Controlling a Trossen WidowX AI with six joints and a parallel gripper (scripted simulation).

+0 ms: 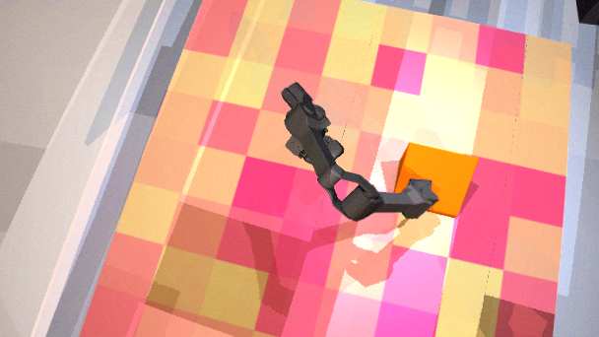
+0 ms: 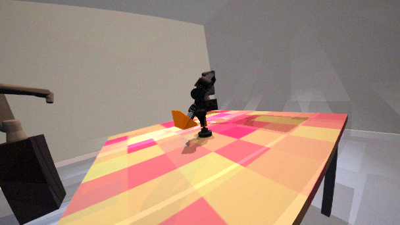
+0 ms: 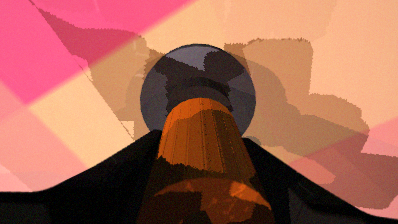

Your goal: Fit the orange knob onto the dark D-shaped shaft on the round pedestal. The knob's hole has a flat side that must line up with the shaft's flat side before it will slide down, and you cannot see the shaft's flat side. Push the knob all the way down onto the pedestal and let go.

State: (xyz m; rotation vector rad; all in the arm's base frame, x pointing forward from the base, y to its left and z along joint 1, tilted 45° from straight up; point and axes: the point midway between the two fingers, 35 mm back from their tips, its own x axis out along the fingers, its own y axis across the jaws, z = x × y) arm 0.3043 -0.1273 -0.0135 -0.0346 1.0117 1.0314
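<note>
The round dark pedestal is 40 mm below my gripper tip. The rest, counted from my gripper tip: orange knob (20 mm above).
</note>
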